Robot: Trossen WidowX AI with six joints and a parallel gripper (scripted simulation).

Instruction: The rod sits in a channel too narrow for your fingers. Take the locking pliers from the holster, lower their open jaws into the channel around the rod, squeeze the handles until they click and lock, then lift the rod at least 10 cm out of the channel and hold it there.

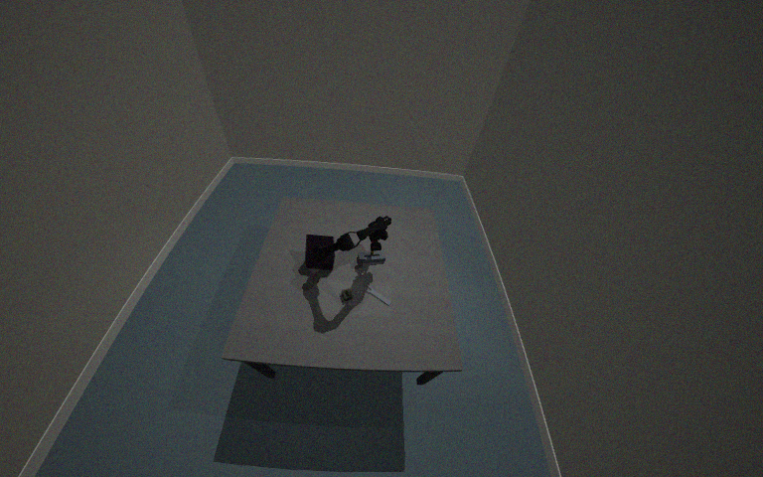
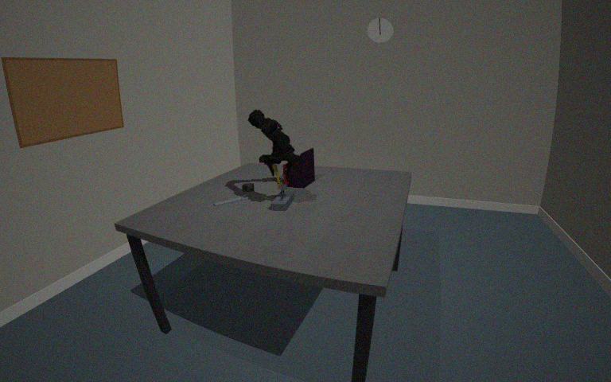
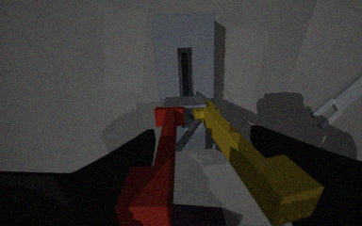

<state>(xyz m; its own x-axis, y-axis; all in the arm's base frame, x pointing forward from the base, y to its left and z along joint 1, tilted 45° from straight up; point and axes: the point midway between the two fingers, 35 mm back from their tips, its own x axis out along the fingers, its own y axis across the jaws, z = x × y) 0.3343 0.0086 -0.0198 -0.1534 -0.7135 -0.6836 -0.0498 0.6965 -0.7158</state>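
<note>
The yellow handle lies 2 cm to the right of my gripper tip. From my gripper tip the other things lie so: holster block 27 cm to the right, 18 cm behind, 13 cm below; then channel block 12 cm below, 1 cm to the left.
</note>
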